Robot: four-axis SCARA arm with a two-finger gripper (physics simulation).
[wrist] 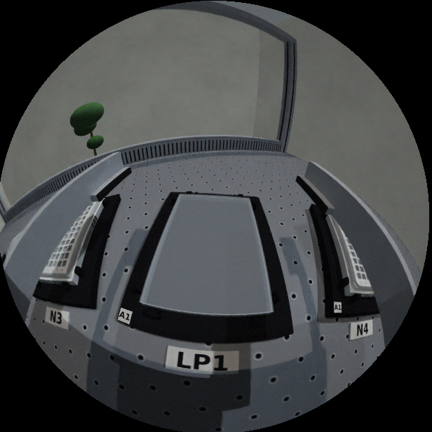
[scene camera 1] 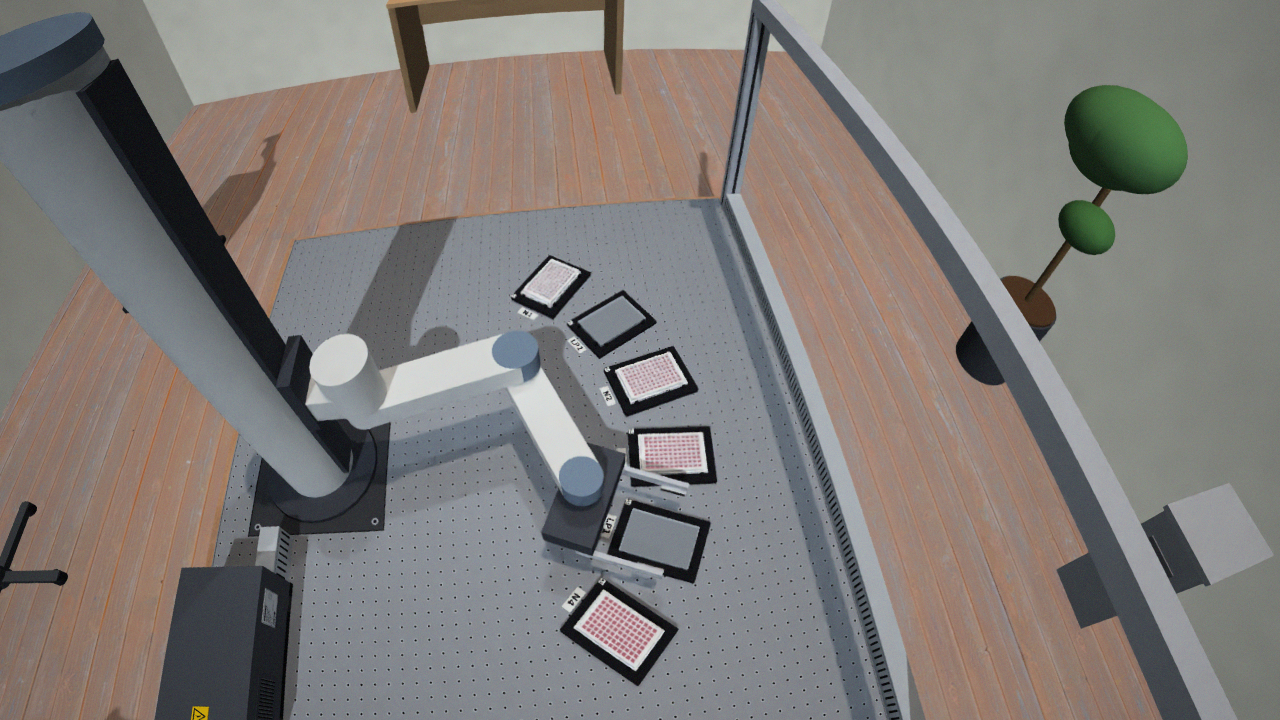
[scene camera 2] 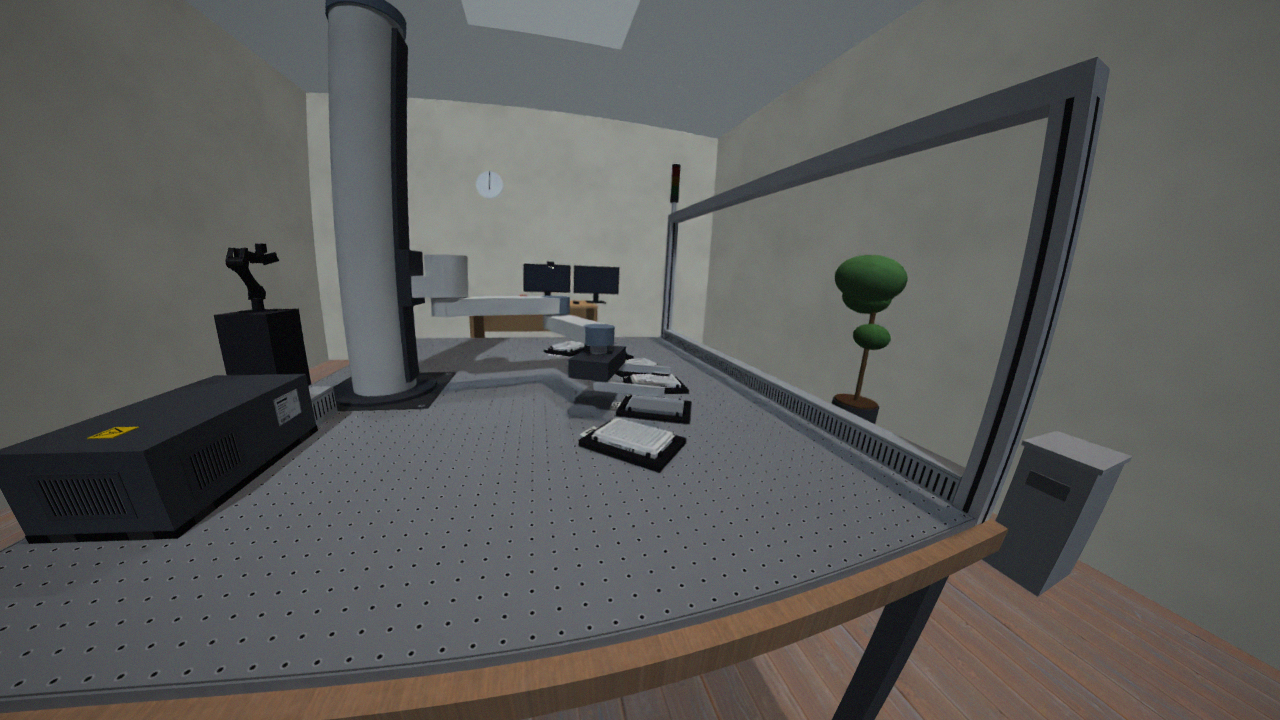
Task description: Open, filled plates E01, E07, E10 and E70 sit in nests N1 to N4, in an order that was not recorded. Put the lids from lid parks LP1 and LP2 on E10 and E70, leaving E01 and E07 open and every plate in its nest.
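Frame: origin at the arm's base, x right, y ahead, z up, level; metres.
Seen in the pictures: gripper, fingertip midpoint: [scene camera 1: 675, 530] [scene camera 2: 667, 380]; arm's base at its link origin: [scene camera 1: 323, 468] [scene camera 2: 387, 393].
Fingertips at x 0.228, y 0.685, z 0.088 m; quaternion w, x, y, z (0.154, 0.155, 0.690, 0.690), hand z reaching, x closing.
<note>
Offsets run from my fingertips to a thing's middle. Level surfaces: height alone.
My gripper [scene camera 1: 674, 531] [scene camera 2: 666, 379] [wrist: 213, 157] is open and empty. Its fingers are spread to either side of the clear flat lid {dz -0.061, dx -0.009, dy -0.022 m} [scene camera 1: 660, 537] [scene camera 2: 656, 404] [wrist: 210, 255] in black park LP1 [wrist: 210, 327]; the fingertips are above table level. Another lid {dz -0.061, dx -0.522, dy -0.042 m} [scene camera 1: 611, 322] lies in park LP2. Open plates with reddish wells sit in the nests: N1 plate {dz -0.056, dx -0.653, dy -0.171 m} [scene camera 1: 550, 282] [scene camera 2: 568, 345], N2 plate {dz -0.056, dx -0.358, dy +0.020 m} [scene camera 1: 651, 376], N3 plate {dz -0.056, dx -0.176, dy +0.031 m} [scene camera 1: 673, 449] [wrist: 70, 245] and N4 plate {dz -0.056, dx +0.148, dy -0.117 m} [scene camera 1: 619, 629] [scene camera 2: 633, 436] [wrist: 355, 260]. In the wrist view the fingers partly hide the N3 and N4 plates. No plate name is readable.
The nests and parks stand in an arc on the perforated table {dz -0.075 m} [scene camera 1: 465, 626] [scene camera 2: 501, 555]. A grey guard frame [scene camera 1: 866, 147] [scene camera 2: 859, 161] runs along the right side. The arm's column [scene camera 1: 170, 259] [scene camera 2: 366, 205] and a dark control box [scene camera 1: 223, 635] [scene camera 2: 161, 447] stand at the left.
</note>
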